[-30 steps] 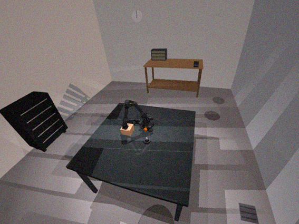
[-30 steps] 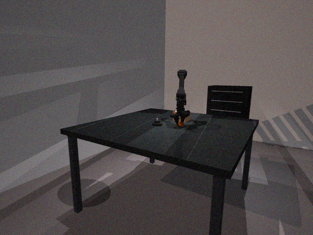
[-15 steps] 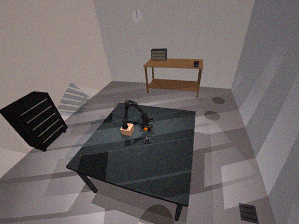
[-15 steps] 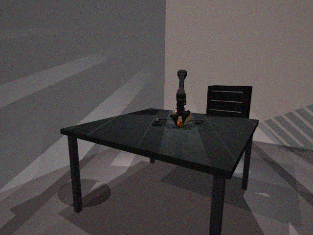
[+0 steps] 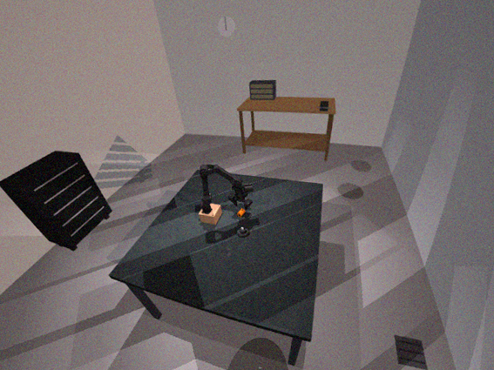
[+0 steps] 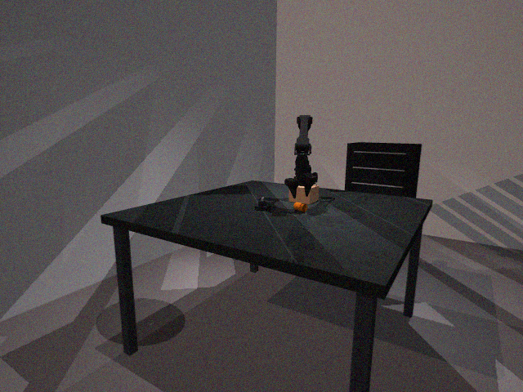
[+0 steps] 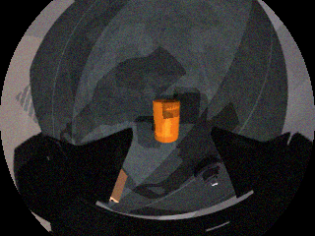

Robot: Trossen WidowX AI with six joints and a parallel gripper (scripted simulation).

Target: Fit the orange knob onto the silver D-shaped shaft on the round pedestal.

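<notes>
Right now the orange knob is 1 cm to the left of my gripper tip and 5 cm below it. The rest, counted from my gripper tip: round pedestal: 8 cm ahead, 18 cm to the right, 4 cm below.
</notes>
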